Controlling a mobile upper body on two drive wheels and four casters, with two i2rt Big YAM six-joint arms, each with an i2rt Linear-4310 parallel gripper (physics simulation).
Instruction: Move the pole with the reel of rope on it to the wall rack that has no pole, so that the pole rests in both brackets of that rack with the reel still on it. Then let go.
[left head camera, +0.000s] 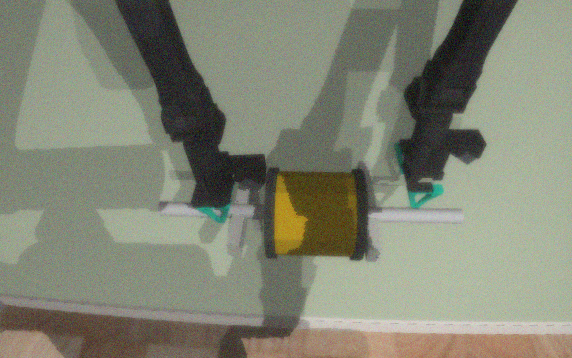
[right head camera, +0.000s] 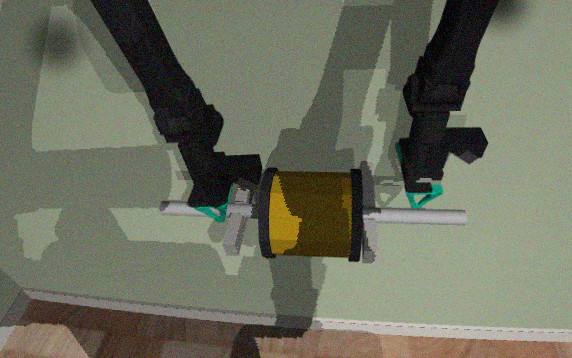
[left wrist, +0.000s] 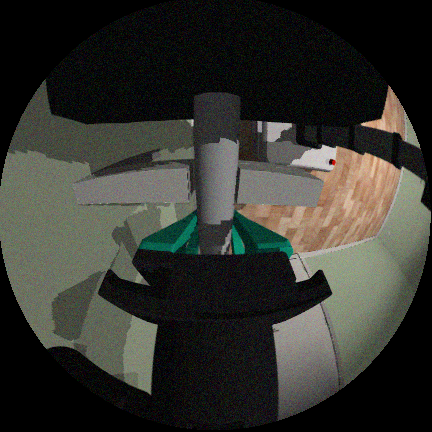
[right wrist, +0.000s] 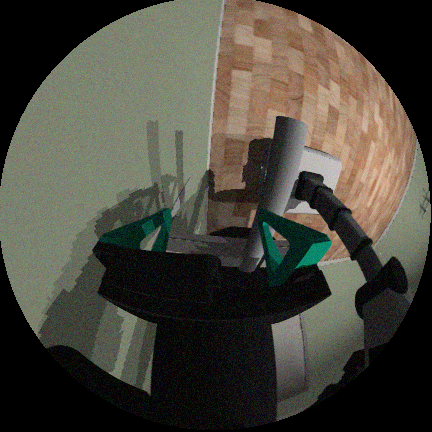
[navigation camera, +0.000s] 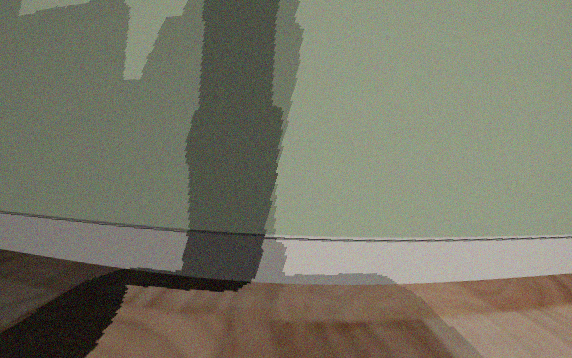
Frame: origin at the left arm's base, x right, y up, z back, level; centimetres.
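Seen in the pictures: left gripper, fingertip midpoint: (left head camera: 222, 216) (right head camera: 222, 216) (left wrist: 214, 213); right gripper, fingertip midpoint: (left head camera: 409, 190) (right head camera: 411, 190) (right wrist: 214, 212).
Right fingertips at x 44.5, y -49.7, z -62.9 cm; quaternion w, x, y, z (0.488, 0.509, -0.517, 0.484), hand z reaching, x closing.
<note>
Offsets run from my right fingertips to a thing's top centre. "spot": to the spot under its first point. Level surfaces: height alone.
The yellow rope reel with dark flanges {dx -20.5, dy +7.7, dz +4.7 cm} (left head camera: 325, 220) (right head camera: 320, 220) is on the grey pole (left head camera: 425, 215) (right head camera: 425, 217) (left wrist: 216, 185) (right wrist: 285, 155). The pole runs level across a left bracket (left head camera: 236, 236) (right head camera: 234, 235) (left wrist: 135, 187) and a right bracket {spot: dx -10.1, dy -0.1, dz +13.7 cm} (left head camera: 373, 245) (right head camera: 369, 242) on the wall; in the left wrist view it passes between the bracket's two arms. The right seat is hidden behind the reel's flange. My left gripper (left head camera: 215, 212) (left wrist: 214, 213) is shut on the pole left of the left bracket. My right gripper (left head camera: 408, 188) (right wrist: 214, 212) is open near the pole's right part, not gripping it.
The green wall (left head camera: 500, 270) (navigation camera: 425, 125) stands behind the brackets, with a white baseboard (left head camera: 450, 326) (navigation camera: 450, 260) and wooden floor {dy -91.3 cm} (left head camera: 450, 347) (navigation camera: 225, 325) below. Both arms cast shadows on the wall. A white boxy part (right wrist: 327, 162) shows beyond the pole in the right wrist view.
</note>
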